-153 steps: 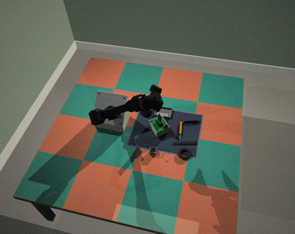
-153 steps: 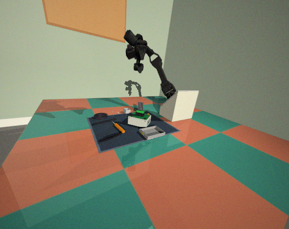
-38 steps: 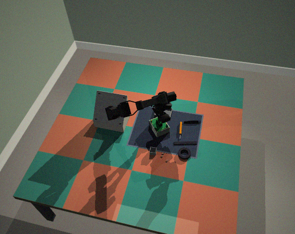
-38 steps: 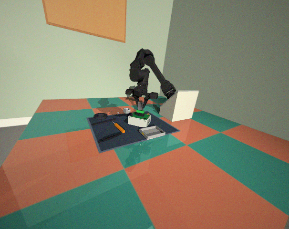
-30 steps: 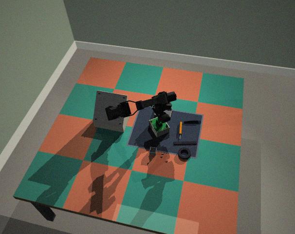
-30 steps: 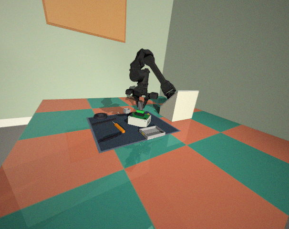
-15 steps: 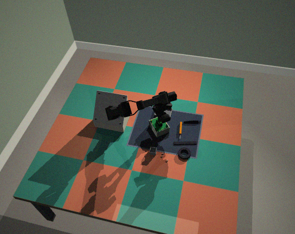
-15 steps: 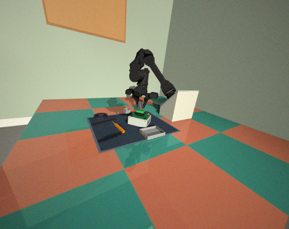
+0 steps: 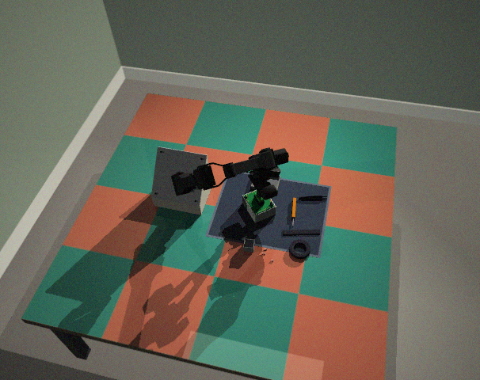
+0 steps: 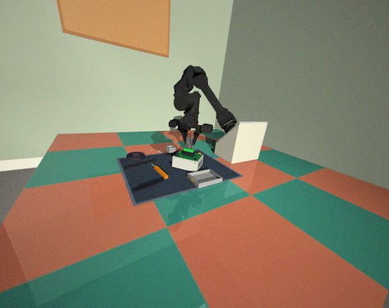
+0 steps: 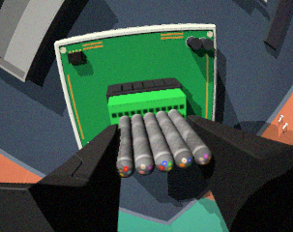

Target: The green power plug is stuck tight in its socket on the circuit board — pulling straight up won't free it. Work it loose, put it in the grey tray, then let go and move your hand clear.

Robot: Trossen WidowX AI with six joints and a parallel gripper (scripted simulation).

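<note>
Right now the green power plug is 2 cm below my gripper tip. From my gripper tip the other things lie so: black bar: 20 cm ahead, 10 cm below, 7 cm to the right; dark mat: 11 cm below, 5 cm ahead.
</note>
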